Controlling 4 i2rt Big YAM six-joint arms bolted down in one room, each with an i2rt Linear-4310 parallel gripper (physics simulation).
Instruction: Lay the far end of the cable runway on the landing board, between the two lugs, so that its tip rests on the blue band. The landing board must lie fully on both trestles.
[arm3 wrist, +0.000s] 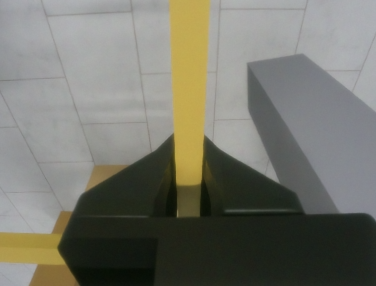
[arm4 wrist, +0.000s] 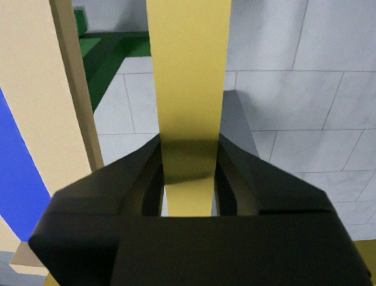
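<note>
Arm3's gripper (arm3 wrist: 189, 150) is shut on a yellow bar (arm3 wrist: 190, 65), which runs from between its fingers to the top of the arm3 wrist view. Arm4's gripper (arm4 wrist: 190, 145) is shut on a wider-looking yellow bar (arm4 wrist: 189, 65), which runs to the top of the arm4 wrist view. The pale landing board (arm4 wrist: 35, 75) is left of that bar, with its blue band (arm4 wrist: 15, 175) at the left edge. A green trestle (arm4 wrist: 137, 46) shows beside and below the board. The lugs and the band do not show in the arm3 wrist view. Arm1 and arm2 do not show.
A long grey block (arm3 wrist: 310, 110) stands on the right in the arm3 wrist view. Another yellow bar (arm3 wrist: 30, 248) and a brown piece (arm3 wrist: 105, 175) are at lower left. In the arm4 wrist view a dark yellow piece (arm4 wrist: 367, 252) shows at lower right, above the tiled floor (arm4 wrist: 295, 105).
</note>
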